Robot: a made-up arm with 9 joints. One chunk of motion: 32 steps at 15 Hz.
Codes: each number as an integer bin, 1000 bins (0 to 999) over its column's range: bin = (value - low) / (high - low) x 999, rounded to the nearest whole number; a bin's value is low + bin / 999 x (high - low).
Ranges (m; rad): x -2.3..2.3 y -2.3..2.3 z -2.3..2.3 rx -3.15..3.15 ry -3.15..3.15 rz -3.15..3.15
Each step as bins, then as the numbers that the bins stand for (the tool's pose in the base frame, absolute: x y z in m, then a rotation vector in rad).
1 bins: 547 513 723 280 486 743
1 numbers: 0.2187 0.0622 1.0291 -1.3842 -0.0851 1.5356
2 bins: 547 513 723 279 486 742
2 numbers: 0.2187 0.0622 1.0291 -1.3905 -0.0851 1.5293
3 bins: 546 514 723 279 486 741
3 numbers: 0.2141 0.0668 1.0291 -1.3905 -0.0851 1.5230
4 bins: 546 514 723 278 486 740
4 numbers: 0.2141 0.0668 1.0291 -1.3968 -0.0851 1.5167
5 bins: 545 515 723 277 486 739
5 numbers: 0.2095 0.0714 1.0291 -1.4032 -0.0851 1.5104
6 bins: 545 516 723 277 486 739
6 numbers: 0.2095 0.0760 1.0291 -1.4032 -0.0851 1.5104
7 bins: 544 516 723 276 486 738
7 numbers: 0.2049 0.0760 1.0291 -1.4095 -0.0851 1.5041
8 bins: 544 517 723 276 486 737
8 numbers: 0.2049 0.0806 1.0291 -1.4095 -0.0851 1.4977
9 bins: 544 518 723 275 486 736
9 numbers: 0.2049 0.0852 1.0291 -1.4158 -0.0851 1.4914
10 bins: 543 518 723 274 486 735
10 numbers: 0.2003 0.0852 1.0291 -1.4221 -0.0851 1.4851
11 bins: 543 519 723 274 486 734
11 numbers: 0.2003 0.0898 1.0291 -1.4221 -0.0851 1.4788
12 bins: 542 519 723 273 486 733
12 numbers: 0.1957 0.0898 1.0291 -1.4284 -0.0851 1.4725
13 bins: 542 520 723 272 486 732
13 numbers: 0.1957 0.0944 1.0291 -1.4347 -0.0851 1.4662
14 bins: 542 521 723 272 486 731
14 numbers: 0.1957 0.0990 1.0291 -1.4347 -0.0851 1.4599
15 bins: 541 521 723 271 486 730
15 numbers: 0.1911 0.0990 1.0291 -1.4410 -0.0851 1.4536
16 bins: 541 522 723 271 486 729
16 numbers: 0.1911 0.1036 1.0291 -1.4410 -0.0851 1.4473
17 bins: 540 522 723 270 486 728
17 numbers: 0.1865 0.1036 1.0291 -1.4473 -0.0851 1.4410
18 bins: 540 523 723 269 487 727
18 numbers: 0.1865 0.1082 1.0291 -1.4536 -0.0788 1.4347
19 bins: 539 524 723 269 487 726
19 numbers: 0.1819 0.1128 1.0291 -1.4536 -0.0788 1.4284
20 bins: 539 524 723 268 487 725
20 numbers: 0.1819 0.1128 1.0291 -1.4599 -0.0788 1.4221
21 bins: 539 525 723 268 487 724
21 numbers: 0.1819 0.1174 1.0291 -1.4599 -0.0788 1.4158
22 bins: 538 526 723 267 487 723
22 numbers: 0.1773 0.1220 1.0291 -1.4662 -0.0788 1.4095
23 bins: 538 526 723 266 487 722
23 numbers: 0.1773 0.1220 1.0291 -1.4725 -0.0788 1.4032
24 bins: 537 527 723 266 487 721
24 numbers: 0.1727 0.1266 1.0291 -1.4725 -0.0788 1.3968
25 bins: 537 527 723 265 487 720
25 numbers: 0.1727 0.1266 1.0291 -1.4788 -0.0788 1.3905
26 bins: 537 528 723 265 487 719
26 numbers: 0.1727 0.1312 1.0291 -1.4788 -0.0788 1.3842
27 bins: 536 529 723 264 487 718
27 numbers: 0.1681 0.1358 1.0291 -1.4851 -0.0788 1.3779
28 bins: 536 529 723 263 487 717
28 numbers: 0.1681 0.1358 1.0291 -1.4914 -0.0788 1.3716
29 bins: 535 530 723 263 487 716
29 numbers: 0.1635 0.1404 1.0291 -1.4914 -0.0788 1.3653
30 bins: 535 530 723 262 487 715
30 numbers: 0.1635 0.1404 1.0291 -1.4977 -0.0788 1.3590
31 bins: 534 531 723 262 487 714
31 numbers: 0.1589 0.1450 1.0291 -1.4977 -0.0788 1.3527
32 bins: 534 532 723 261 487 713
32 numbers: 0.1589 0.1496 1.0291 -1.5041 -0.0788 1.3464
